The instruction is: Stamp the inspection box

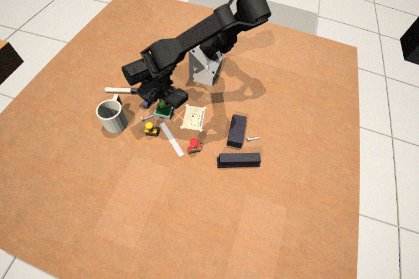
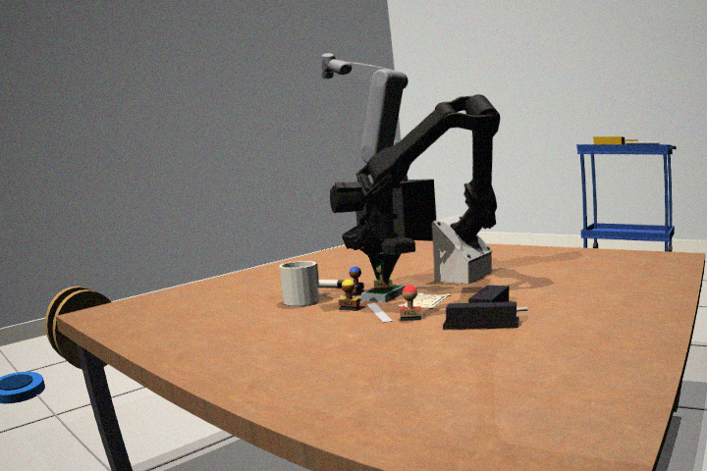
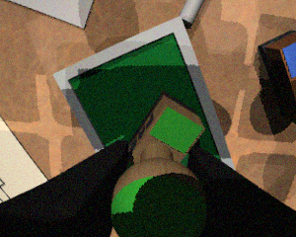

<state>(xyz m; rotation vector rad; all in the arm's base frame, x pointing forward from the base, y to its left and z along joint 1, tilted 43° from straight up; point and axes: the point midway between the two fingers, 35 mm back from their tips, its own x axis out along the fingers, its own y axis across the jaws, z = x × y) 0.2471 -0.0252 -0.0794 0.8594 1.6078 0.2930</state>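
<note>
Now: the green ink pad 3 cm below my gripper tip. Round my gripper tip: yellow stamp 12 cm ahead, 2 cm below; blue-topped stamp 1 cm ahead, 7 cm to the right, 2 cm below; green-knobbed pass stamp right at my gripper tip.
</note>
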